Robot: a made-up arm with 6 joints.
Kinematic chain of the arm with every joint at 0, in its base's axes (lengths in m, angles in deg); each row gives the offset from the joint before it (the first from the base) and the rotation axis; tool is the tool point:
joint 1: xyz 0 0 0.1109 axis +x
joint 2: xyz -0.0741 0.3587 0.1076 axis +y
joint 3: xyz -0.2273 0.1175 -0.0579 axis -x
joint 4: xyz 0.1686 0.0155 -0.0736 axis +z
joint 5: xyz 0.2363 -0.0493 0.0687 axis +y
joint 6: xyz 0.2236 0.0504 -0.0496 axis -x
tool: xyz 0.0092 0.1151 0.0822
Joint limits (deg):
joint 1: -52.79..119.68
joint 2: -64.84..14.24
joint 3: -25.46..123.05
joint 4: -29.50..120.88
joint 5: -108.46..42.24
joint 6: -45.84..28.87
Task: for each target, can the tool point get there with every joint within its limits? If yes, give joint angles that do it. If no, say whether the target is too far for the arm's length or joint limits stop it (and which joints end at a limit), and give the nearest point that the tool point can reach.
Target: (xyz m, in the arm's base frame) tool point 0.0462 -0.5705 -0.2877
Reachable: no: joint limits stop it (at a limit: joint 1, joint 3, joint 6) | nearest point 0.0004 -0.1902 -0.2833 | short by 0.383 m
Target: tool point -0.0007 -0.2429 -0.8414
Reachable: no: joint limits stop it (at a limit: joint 1, joint 6) | nearest point -0.0258 -0.0347 -0.6199 | short by 0.305 m
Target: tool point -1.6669 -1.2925 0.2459
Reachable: no: too far | nearest point -0.4562 -0.6480 0.5710 | short by 1.410 m
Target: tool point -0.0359 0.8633 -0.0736
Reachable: yes | joints 7.73 -10.54 34.36 70.53 17.99 19.98
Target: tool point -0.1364 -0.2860 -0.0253
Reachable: no: joint limits stop it (at a limit: joint 1, joint 3, joint 6) | nearest point -0.1283 -0.1445 -0.1222 | short by 0.172 m
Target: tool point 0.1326 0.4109 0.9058
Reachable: yes | joints 52.20 -34.91 18.72 41.71 -19.01 -7.33
